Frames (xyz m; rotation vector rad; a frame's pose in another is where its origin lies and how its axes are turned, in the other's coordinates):
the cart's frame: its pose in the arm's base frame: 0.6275 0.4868 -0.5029 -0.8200 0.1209 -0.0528
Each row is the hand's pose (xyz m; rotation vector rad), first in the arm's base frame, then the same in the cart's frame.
Working: the arm's base frame: its pose in the cart's frame: -0.6205 -0.6999 -0.0938 0.8200 -0.1209 0.0528

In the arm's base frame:
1: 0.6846 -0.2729 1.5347 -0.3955 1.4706 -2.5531
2: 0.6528 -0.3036 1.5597 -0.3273 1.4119 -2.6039
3: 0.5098 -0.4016 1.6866 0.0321 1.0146 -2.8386
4: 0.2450 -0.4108 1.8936 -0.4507 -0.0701 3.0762
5: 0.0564 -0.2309 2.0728 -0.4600 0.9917 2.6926
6: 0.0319 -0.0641 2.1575 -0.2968 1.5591 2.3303
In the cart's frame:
1: -0.0495 -2.0090 0.8328 -0.1415 2.2131 -1.6730
2: -0.0804 -2.0482 0.8234 -0.0825 2.1950 -1.7446
3: -0.2240 -2.2079 0.8197 0.2414 2.0075 -2.1426
4: -0.5038 -2.3657 0.9190 -0.5612 -1.2802 2.7114
5: -0.7233 -2.3744 1.1466 -0.4548 -0.1917 2.7635
6: -0.7706 -2.3227 1.3218 -0.2604 0.4541 2.6899

